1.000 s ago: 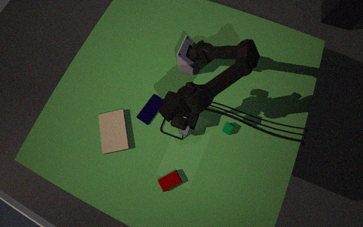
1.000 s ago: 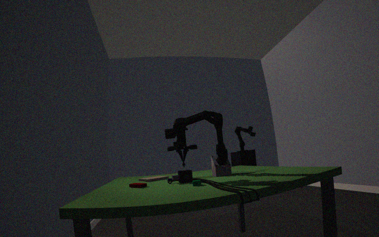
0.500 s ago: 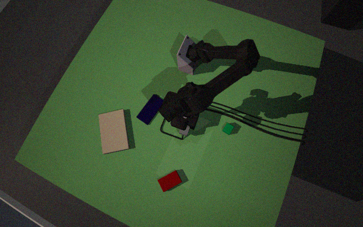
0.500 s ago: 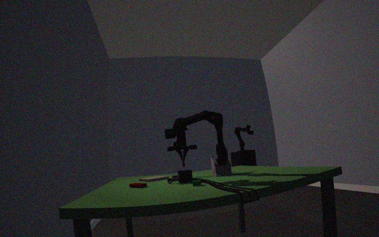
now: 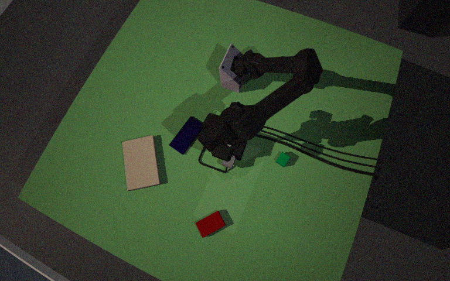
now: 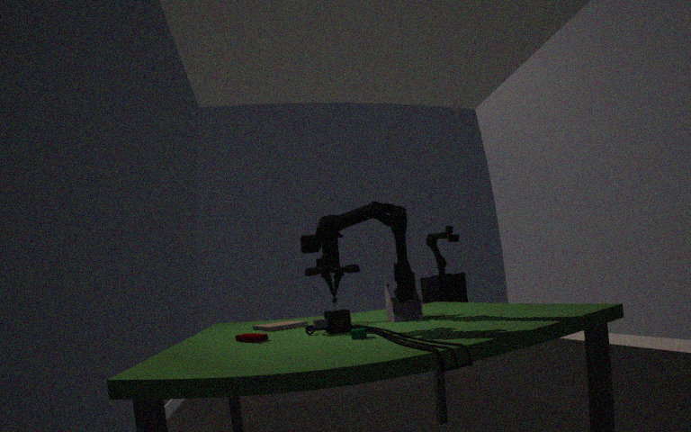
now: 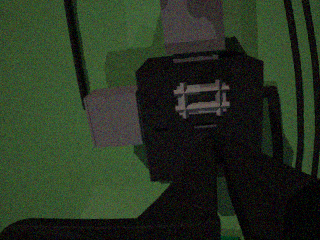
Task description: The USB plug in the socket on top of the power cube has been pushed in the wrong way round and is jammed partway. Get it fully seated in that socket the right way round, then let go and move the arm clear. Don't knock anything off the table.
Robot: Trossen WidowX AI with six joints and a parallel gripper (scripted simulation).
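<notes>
My gripper tip is 10 mm to the left of the pale-framed socket and 60 mm above it. From my gripper tip the other things lie so: dark blue block (190 mm to the right, 130 mm below); then red block (300 mm ahead, 10 mm to the left, 120 mm below); then small green cube (10 mm behind, 210 mm to the left, 120 mm below).
</notes>
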